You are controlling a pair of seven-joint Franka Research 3 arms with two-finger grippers.
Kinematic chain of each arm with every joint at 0, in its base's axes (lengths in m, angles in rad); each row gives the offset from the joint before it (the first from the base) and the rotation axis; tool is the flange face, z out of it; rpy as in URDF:
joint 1: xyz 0 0 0.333 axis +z
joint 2: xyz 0 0 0 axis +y
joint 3: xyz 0 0 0.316 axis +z
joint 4: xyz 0.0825 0 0 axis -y
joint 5: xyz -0.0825 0 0.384 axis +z
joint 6: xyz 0 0 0 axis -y
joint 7: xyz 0.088 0 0 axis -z
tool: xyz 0 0 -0.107 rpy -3.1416 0 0
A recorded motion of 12 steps. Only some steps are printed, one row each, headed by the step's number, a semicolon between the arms.
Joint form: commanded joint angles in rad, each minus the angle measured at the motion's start. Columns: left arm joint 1, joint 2, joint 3, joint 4, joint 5, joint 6, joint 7; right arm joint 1, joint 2, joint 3, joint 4, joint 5, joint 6, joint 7.
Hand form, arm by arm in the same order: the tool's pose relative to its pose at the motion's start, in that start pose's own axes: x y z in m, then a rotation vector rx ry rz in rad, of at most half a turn. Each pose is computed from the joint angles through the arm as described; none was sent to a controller.
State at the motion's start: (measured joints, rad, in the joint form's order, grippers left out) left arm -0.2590 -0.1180 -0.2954 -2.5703 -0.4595 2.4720 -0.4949; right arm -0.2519 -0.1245 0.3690 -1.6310 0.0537 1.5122 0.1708
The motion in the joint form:
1: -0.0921 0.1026 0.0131 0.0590 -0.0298 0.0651 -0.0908; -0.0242 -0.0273 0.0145 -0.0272 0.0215 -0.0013 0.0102
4: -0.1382 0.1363 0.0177 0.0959 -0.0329 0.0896 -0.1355; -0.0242 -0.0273 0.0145 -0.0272 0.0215 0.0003 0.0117
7: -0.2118 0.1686 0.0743 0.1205 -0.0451 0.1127 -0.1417; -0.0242 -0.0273 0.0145 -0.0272 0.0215 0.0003 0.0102
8: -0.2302 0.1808 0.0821 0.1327 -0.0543 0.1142 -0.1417; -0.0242 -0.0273 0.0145 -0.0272 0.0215 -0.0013 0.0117
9: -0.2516 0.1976 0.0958 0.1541 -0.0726 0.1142 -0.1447; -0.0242 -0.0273 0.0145 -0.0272 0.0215 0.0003 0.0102
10: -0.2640 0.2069 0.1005 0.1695 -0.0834 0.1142 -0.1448; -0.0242 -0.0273 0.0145 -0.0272 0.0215 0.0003 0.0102
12: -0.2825 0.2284 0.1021 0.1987 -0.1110 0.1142 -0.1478; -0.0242 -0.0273 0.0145 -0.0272 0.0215 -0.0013 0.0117
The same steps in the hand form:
1: -0.0081 0.0349 0.0254 -0.0244 -0.0168 -0.0497; -0.0079 0.0007 0.0005 0.0089 -0.0053 0.0202
4: -0.0146 0.0568 0.0300 -0.0415 -0.0125 -0.0572; -0.0077 0.0007 0.0004 0.0092 -0.0037 0.0217
7: -0.0143 0.0673 0.0362 -0.0547 -0.0101 -0.0605; -0.0077 0.0007 0.0004 0.0092 -0.0037 0.0202
8: -0.0161 0.0730 0.0388 -0.0592 -0.0160 -0.0584; -0.0079 0.0007 0.0005 0.0089 -0.0053 0.0217
9: -0.0154 0.0804 0.0403 -0.0711 -0.0237 -0.0688; -0.0077 0.0007 0.0004 0.0092 -0.0037 0.0202
10: -0.0160 0.0868 0.0403 -0.0804 -0.0274 -0.0695; -0.0077 0.0007 0.0004 0.0092 -0.0037 0.0202
12: -0.0180 0.0987 0.0426 -0.0981 -0.0406 -0.0785; -0.0079 0.0007 0.0005 0.0089 -0.0053 0.0217

